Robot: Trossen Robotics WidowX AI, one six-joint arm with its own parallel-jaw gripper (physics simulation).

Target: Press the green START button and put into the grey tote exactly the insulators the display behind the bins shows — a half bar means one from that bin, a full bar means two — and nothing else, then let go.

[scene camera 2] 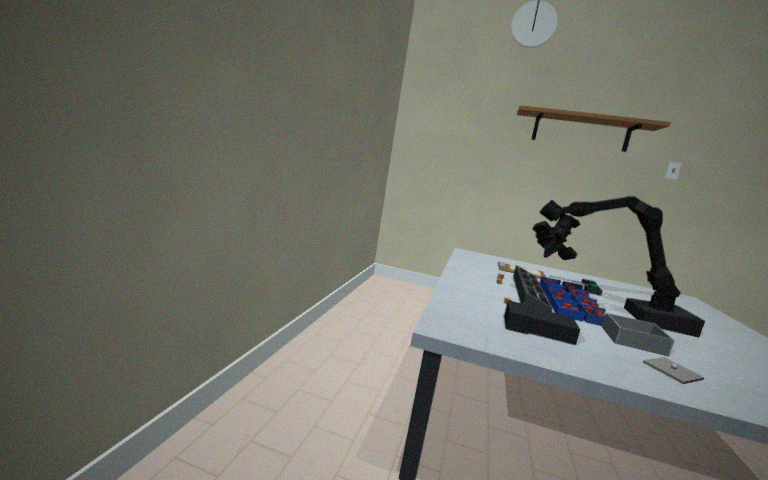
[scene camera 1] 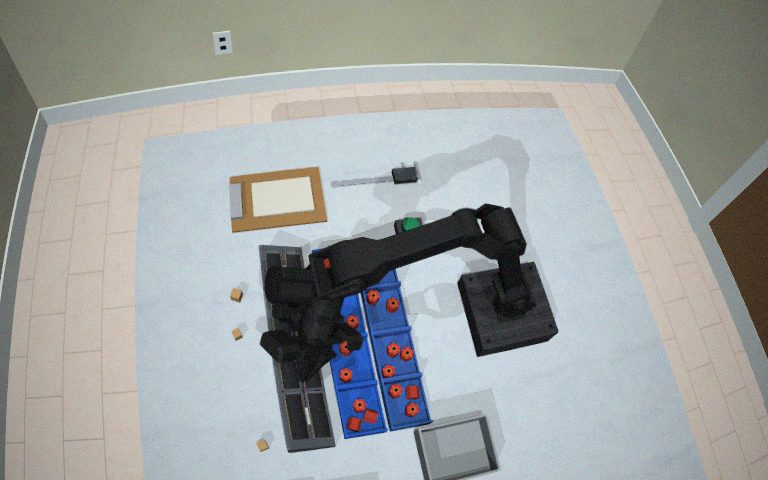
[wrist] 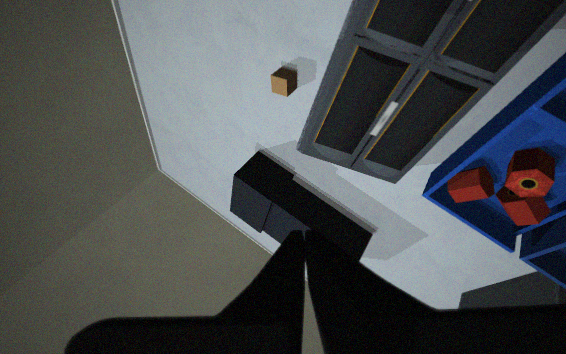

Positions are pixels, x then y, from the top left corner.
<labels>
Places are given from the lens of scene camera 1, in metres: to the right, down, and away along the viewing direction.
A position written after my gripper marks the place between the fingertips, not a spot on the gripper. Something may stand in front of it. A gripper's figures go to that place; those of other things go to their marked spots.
my gripper [scene camera 1: 302, 381]: -0.14, 0.25, 0.89
display [scene camera 1: 292, 446]: -0.18, 0.40, 0.94
grey tote [scene camera 1: 469, 441]: 0.18, 0.43, 1.03
</labels>
